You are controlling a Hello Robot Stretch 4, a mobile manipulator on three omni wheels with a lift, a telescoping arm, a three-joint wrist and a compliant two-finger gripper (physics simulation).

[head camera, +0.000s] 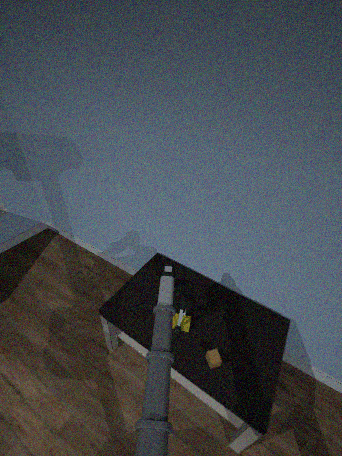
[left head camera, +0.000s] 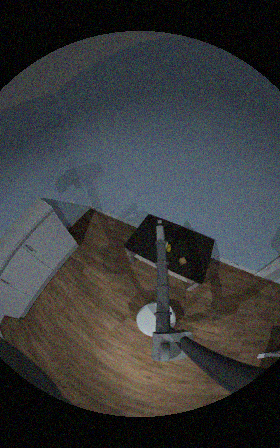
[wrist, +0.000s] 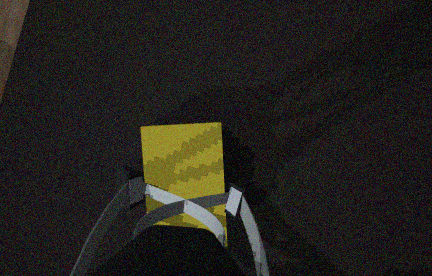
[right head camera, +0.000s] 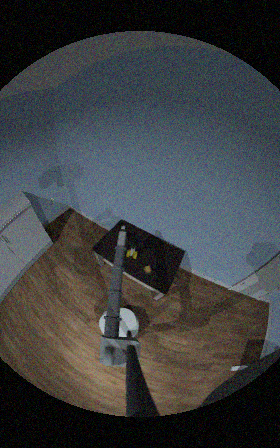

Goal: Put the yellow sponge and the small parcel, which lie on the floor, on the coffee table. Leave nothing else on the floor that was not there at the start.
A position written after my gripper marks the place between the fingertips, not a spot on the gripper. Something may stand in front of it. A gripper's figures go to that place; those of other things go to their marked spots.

Labels:
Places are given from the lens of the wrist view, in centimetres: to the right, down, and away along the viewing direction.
my gripper (wrist: 187, 180): -3, 4, 25
yellow sponge (wrist: 186, 160): -2, 2, 20

